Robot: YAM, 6 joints.
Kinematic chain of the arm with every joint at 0, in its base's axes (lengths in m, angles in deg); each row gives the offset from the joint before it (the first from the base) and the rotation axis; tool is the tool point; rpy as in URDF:
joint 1: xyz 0 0 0.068 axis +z
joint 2: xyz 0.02 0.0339 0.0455 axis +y
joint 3: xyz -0.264 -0.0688 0 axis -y
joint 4: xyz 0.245 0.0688 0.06 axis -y
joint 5: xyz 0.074 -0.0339 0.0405 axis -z
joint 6: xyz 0.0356 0 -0.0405 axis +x
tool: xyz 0 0 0 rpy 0 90 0
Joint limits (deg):
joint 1: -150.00..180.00
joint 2: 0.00..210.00
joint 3: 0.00..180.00
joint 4: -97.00..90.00
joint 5: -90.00..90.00
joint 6: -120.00..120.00
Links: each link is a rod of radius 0.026 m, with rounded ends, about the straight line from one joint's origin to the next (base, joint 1, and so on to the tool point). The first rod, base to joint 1, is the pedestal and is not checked.
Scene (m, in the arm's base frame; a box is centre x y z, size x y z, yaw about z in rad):
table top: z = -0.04
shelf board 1: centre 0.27 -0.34 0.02 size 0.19 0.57 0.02 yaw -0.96
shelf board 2: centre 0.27 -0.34 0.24 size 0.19 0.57 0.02 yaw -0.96
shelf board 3: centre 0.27 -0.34 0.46 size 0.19 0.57 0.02 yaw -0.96
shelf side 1: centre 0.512 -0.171 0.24 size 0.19 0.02 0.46 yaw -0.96
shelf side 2: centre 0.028 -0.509 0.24 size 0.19 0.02 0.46 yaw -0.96
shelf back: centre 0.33 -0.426 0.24 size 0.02 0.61 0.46 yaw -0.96
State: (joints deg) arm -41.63 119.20 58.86 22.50 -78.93 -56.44
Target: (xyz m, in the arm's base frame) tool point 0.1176 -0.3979 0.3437
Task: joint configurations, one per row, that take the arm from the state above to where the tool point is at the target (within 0.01 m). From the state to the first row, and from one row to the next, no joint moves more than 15 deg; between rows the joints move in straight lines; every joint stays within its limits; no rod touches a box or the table.
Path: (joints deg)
1: -53.84 115.94 54.71 23.33 -76.88 -51.88
2: -66.05 112.69 50.56 24.16 -74.82 -47.32
3: -78.26 109.43 46.41 24.99 -72.77 -42.76
4: -90.47 106.17 42.26 25.81 -70.72 -38.20
5: -91.09 94.55 45.52 24.71 -75.20 -44.28
6: -91.71 82.93 48.77 23.60 -79.68 -50.36
7: -92.33 71.30 52.03 22.49 -84.17 -56.44
8: -87.66 82.04 61.96 24.17 -81.60 -56.44
9: -82.99 92.78 71.90 25.84 -79.04 -56.44
10: -78.32 103.52 81.83 27.51 -76.47 -56.44

